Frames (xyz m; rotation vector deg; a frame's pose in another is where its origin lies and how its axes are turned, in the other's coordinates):
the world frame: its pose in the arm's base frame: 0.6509 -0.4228 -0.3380 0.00 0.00 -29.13
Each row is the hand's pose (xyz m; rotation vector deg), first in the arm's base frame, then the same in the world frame.
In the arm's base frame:
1: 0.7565 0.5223 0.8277 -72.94 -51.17 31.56
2: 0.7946 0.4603 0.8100 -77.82 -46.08 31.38
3: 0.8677 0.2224 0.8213 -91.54 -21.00 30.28
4: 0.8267 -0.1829 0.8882 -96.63 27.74 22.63
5: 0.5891 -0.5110 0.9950 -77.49 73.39 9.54
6: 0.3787 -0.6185 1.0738 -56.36 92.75 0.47
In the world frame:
1: -0.3678 0.8770 1.1657 -59.70 -70.18 54.30
2: -0.3044 0.8414 1.1480 -65.89 -66.35 53.92
3: -0.1247 0.6691 1.1593 -86.06 -44.77 52.29
4: 0.0368 0.2951 1.2262 -103.16 2.62 43.62
5: -0.0110 -0.1071 1.3330 -94.91 52.35 29.57
6: -0.1425 -0.3035 1.4118 -78.51 76.22 20.26

